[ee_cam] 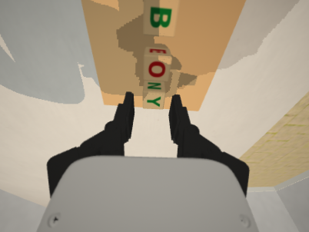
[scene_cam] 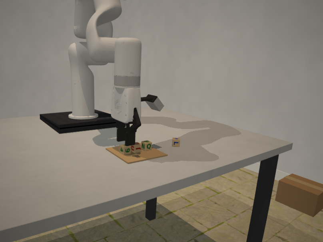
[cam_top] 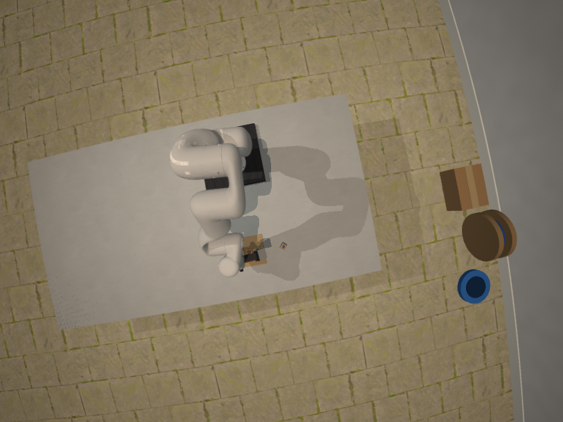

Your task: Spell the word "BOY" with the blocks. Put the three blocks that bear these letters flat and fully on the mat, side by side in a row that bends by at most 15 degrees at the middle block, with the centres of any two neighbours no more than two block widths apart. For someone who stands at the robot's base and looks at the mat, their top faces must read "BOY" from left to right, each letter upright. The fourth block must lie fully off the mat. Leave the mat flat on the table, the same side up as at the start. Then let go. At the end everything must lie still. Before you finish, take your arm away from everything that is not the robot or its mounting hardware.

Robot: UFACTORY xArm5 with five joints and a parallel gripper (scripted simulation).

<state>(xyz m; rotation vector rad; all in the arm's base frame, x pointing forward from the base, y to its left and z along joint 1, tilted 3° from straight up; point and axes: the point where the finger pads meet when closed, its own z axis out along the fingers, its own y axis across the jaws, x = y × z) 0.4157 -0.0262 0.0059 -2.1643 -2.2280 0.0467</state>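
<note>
Right now the tan mat is 40 mm to the left of my hand and 50 mm below it.
</note>
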